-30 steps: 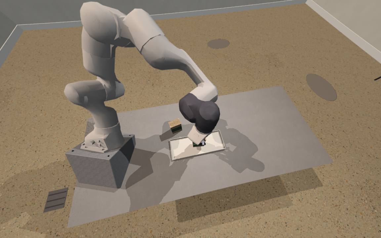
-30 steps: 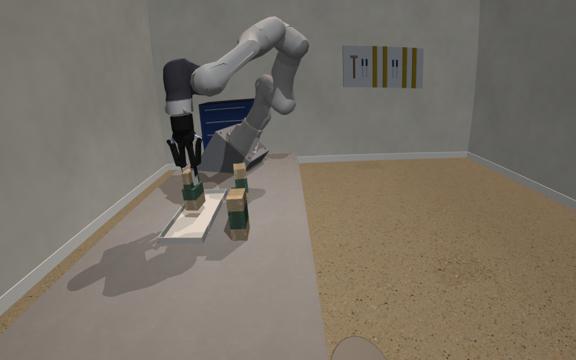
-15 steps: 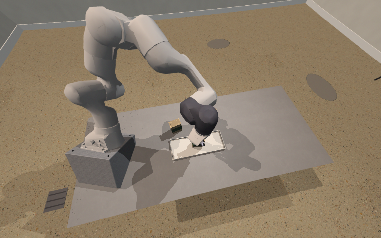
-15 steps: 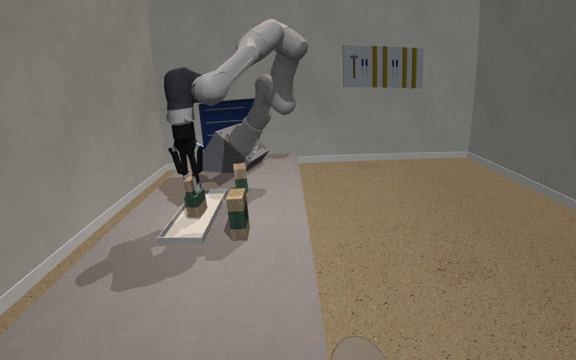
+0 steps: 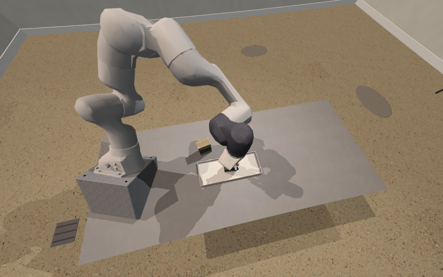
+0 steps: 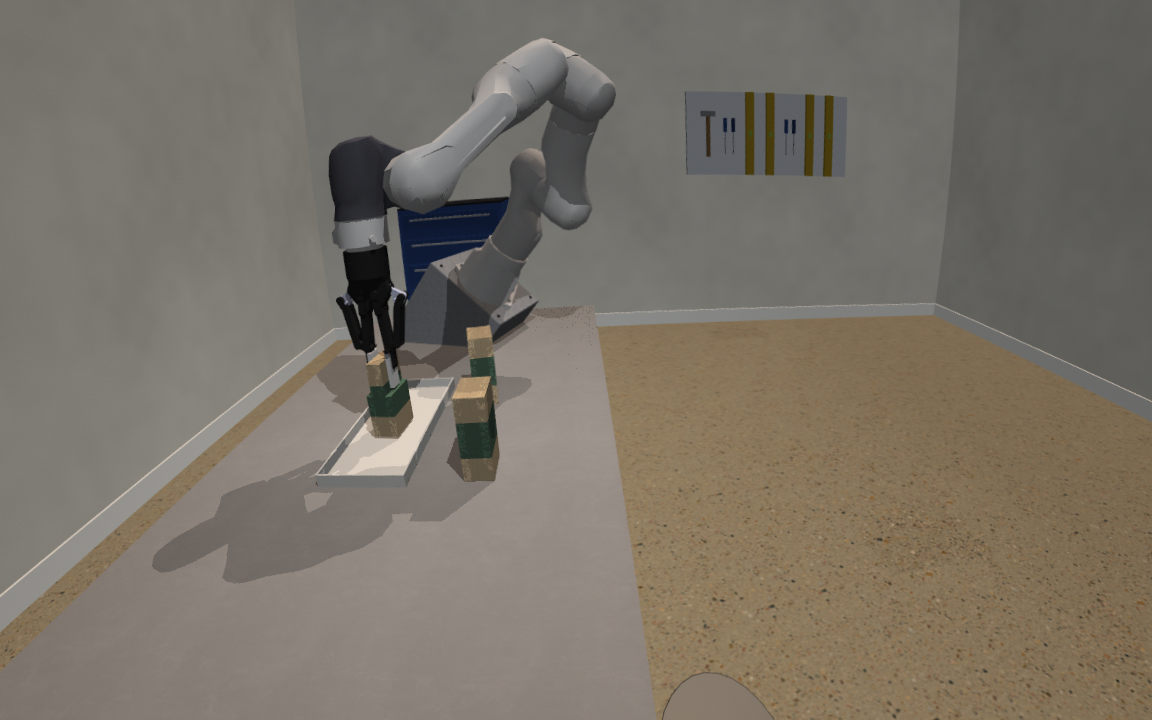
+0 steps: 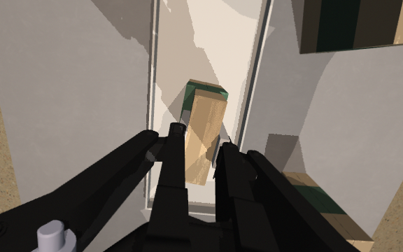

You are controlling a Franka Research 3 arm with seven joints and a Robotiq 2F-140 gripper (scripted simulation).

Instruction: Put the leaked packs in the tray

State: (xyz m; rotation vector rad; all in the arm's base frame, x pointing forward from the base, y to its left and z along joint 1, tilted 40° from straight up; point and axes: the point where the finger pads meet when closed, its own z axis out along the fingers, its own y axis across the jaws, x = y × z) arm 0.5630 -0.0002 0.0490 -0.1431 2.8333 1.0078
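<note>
My gripper is now 12 cm above the white tray and 1 cm past it.
</note>
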